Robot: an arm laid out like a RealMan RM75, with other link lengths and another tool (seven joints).
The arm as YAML. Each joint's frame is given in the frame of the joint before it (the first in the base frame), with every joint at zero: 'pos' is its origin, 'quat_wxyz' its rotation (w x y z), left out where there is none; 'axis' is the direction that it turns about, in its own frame. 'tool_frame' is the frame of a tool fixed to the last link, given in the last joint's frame.
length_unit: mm
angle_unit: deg
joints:
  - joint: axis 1
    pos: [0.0, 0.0, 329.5]
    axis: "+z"
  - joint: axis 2
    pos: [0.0, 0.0, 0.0]
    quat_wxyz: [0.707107, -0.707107, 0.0, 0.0]
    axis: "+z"
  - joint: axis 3
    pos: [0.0, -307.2, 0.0]
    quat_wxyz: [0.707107, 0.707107, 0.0, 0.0]
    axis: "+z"
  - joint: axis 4
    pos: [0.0, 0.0, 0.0]
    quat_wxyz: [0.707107, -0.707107, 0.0, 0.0]
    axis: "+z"
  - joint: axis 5
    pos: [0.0, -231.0, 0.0]
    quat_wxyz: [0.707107, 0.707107, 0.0, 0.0]
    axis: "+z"
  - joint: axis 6
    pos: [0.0, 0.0, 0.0]
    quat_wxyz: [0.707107, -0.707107, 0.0, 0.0]
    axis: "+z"
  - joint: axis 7
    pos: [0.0, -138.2, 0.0]
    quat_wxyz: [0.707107, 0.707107, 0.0, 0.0]
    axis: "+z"
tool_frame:
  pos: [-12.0, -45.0, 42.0]
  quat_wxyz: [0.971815, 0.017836, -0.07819, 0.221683]
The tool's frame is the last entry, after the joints.
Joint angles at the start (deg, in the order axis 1, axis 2, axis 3, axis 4, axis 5, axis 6, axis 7): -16.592 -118.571 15.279 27.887 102.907 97.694 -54.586
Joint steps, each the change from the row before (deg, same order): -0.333 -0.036 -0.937 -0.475 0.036 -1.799 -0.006; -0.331 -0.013 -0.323 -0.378 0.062 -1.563 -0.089; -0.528 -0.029 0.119 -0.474 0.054 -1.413 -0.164; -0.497 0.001 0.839 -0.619 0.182 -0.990 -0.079; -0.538 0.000 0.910 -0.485 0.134 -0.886 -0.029; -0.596 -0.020 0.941 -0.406 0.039 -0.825 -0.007; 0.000 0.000 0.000 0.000 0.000 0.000 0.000; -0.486 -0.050 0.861 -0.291 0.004 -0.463 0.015; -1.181 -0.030 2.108 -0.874 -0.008 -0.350 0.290; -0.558 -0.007 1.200 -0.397 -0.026 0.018 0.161; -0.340 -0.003 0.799 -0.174 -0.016 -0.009 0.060; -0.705 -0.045 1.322 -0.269 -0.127 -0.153 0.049
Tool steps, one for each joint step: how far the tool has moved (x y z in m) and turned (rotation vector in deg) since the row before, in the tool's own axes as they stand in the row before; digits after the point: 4 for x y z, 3 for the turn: -0.0048 -0.0039 0.0005 1.524 -1.173 -0.608; -0.0038 -0.0022 0.0019 0.781 -1.038 -0.471; -0.0024 -0.0007 0.0048 0.157 -0.748 -0.456; -0.0014 0.0027 0.0064 -0.864 -0.499 -0.285; -0.0005 0.0023 0.0066 -0.922 -0.404 -0.046; 0.0004 0.0018 0.0070 -0.906 -0.285 0.086; 0.0000 0.0000 0.0000 0.000 0.000 0.000; 0.0011 0.0021 0.0060 -0.901 -0.045 0.150; 0.0048 0.0061 0.0144 -2.542 0.530 0.630; 0.0029 0.0034 0.0071 -1.454 0.378 0.418; 0.0018 0.0019 0.0043 -0.928 0.186 0.301; 0.0035 0.0024 0.0082 -1.454 0.340 0.504
